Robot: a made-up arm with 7 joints. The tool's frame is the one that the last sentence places.
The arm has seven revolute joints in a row. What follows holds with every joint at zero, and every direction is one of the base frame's. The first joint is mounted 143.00 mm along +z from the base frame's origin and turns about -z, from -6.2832 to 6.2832 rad. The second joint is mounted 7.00 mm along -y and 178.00 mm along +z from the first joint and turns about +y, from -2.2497 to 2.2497 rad. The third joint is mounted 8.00 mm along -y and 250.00 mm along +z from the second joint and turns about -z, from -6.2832 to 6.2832 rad. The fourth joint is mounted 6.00 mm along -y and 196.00 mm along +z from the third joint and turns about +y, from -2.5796 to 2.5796 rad. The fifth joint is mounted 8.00 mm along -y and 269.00 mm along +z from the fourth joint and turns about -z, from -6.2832 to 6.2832 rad. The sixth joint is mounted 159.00 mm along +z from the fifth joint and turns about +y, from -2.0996 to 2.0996 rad. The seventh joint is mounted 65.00 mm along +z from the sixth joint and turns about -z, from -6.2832 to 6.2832 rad. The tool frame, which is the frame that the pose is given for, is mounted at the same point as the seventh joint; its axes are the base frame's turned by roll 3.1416, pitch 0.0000 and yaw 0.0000 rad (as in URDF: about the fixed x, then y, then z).
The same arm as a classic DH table. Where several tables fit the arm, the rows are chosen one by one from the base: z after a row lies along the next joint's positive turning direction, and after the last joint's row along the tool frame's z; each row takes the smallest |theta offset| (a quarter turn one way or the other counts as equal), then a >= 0, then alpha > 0; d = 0 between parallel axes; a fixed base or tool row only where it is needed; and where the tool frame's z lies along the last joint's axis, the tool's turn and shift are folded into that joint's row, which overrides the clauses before.
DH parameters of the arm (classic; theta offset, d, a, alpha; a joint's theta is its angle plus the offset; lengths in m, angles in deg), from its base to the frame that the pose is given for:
base (fixed): 0 0 0 180
joint 1: 0 -0.321 0 90
joint 2: 0 -0.015 0 -90
joint 3: 0 -0.446 0 90
joint 4: 0 -0.014 0 -90
joint 5: 0 -0.428 0 90
joint 6: 0 0 0 -90
joint 7: 0 -0.065 0 0
Joint limits (deg, base to tool): -360..360 -128.9..128.9 -360..360 -147.8..147.8 -360..360 -120.3..120.3 -360..360

